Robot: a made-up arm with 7 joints. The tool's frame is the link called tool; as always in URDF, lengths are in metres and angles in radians.
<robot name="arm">
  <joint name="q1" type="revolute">
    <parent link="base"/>
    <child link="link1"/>
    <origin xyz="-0.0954 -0.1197 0.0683" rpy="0 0 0"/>
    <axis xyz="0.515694 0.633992 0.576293"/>
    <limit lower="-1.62" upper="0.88"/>
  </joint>
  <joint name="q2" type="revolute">
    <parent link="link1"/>
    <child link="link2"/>
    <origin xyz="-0.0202 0.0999 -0.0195" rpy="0 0 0"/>
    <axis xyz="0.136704 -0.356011 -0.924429"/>
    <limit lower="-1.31" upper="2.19"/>
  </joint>
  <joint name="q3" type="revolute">
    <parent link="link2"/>
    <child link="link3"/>
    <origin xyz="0.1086 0.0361 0.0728" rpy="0 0 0"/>
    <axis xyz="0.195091 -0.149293 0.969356"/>
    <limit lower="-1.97" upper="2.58"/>
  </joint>
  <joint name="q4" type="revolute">
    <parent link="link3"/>
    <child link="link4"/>
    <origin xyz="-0.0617 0.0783 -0.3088" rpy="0 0 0"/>
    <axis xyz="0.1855 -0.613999 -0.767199"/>
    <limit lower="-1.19" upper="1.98"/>
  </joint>
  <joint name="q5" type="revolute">
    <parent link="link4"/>
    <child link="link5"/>
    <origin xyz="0.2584 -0.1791 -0.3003" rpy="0 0 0"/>
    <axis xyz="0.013 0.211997 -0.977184"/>
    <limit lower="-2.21" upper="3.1"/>
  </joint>
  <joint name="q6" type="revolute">
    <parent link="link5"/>
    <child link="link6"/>
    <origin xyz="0.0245 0.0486 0.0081" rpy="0 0 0"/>
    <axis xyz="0 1 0"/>
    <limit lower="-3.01" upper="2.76"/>
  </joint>
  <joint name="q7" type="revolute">
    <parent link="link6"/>
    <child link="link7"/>
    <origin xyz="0.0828 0.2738 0.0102" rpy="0 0 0"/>
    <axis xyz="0 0 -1"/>
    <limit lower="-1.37" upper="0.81"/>
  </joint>
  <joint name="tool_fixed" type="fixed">
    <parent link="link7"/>
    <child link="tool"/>
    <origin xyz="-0.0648 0.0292 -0.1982" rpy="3.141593 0 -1.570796"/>
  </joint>
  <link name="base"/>
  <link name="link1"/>
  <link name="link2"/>
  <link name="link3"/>
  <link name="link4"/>
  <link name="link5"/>
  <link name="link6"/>
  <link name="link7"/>
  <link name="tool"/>
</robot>
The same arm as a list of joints. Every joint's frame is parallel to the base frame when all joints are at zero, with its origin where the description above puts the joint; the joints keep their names.
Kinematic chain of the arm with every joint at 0, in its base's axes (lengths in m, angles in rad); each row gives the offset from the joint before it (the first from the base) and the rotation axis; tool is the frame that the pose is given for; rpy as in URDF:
q1: xyz -0.0954 -0.1197 0.0683 axis 0.515694 0.633992 0.576293
q2: xyz -0.0202 0.0999 -0.0195 axis 0.136704 -0.356011 -0.924429
q3: xyz 0.1086 0.0361 0.0728 axis 0.195091 -0.149293 0.969356
q4: xyz -0.0617 0.0783 -0.3088 axis 0.1855 -0.613999 -0.767199
q5: xyz 0.2584 -0.1791 -0.3003 axis 0.013 0.211997 -0.977184
q6: xyz 0.0245 0.0486 0.0081 axis +y
q7: xyz 0.0828 0.2738 0.0102 axis -z
tool: xyz -0.0648 0.0292 -0.1982 rpy -3.1416 0.0000 -1.5708
Joint limits (rad, base to tool): -1.6200..0.8800 -1.3100..2.1900 -1.9700..2.5800 -1.1900..1.9800 -2.2100..3.1000 -3.0100..2.7600 -1.3700..0.8100

